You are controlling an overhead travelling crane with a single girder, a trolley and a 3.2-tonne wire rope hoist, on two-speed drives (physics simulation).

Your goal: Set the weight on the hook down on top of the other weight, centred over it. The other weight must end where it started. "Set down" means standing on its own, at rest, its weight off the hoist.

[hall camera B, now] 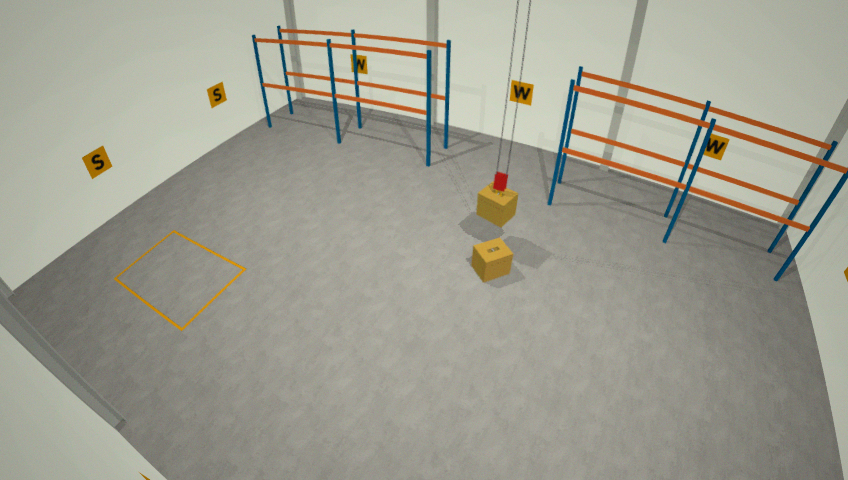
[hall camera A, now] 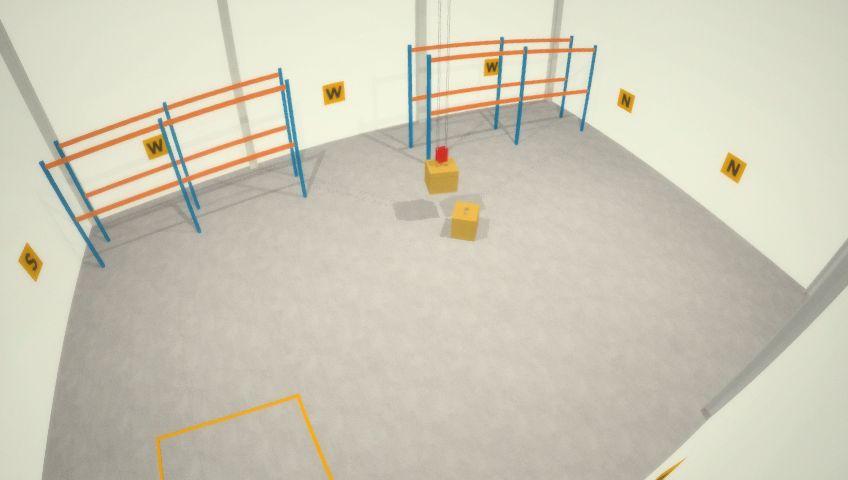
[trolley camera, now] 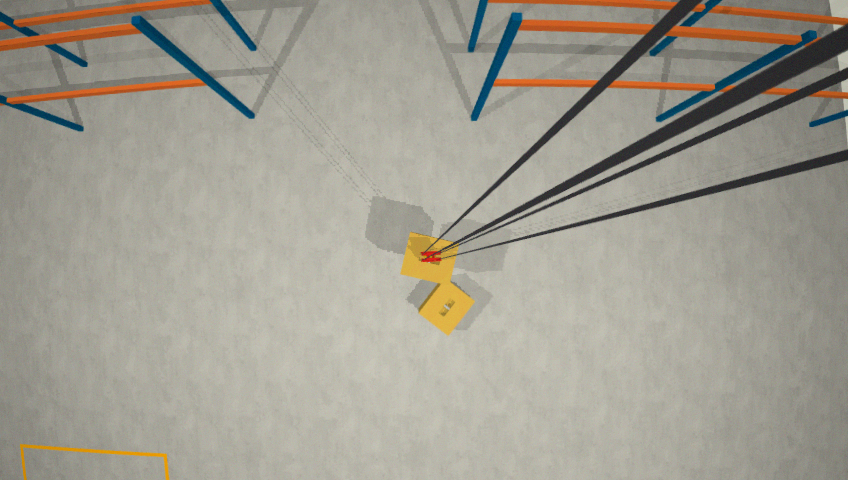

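The red hook block (hall camera A: pixel 441 154) (hall camera B: pixel 500 181) (trolley camera: pixel 430 256) hangs on its ropes and carries a yellow weight (hall camera A: pixel 441 179) (hall camera B: pixel 496 206) (trolley camera: pixel 416 264). This weight hangs above the floor, with its shadows apart from it. The other yellow weight (hall camera A: pixel 464 221) (hall camera B: pixel 492 261) (trolley camera: pixel 447 315) stands on the floor. In the trolley view the hanging weight is above and a little left of the standing one, their near corners meeting in the picture, and it is turned differently. In hall camera A it is behind and left of the standing weight. The hook itself is too small to make out.
Two blue and orange racks stand along the W wall: one (hall camera A: pixel 428 107) (hall camera B: pixel 428 107) (trolley camera: pixel 495 71) and another (hall camera A: pixel 179 176) (hall camera B: pixel 688 182) (trolley camera: pixel 196 71). A yellow outlined square (hall camera A: pixel 227 416) (hall camera B: pixel 209 250) (trolley camera: pixel 93 450) is marked on the floor.
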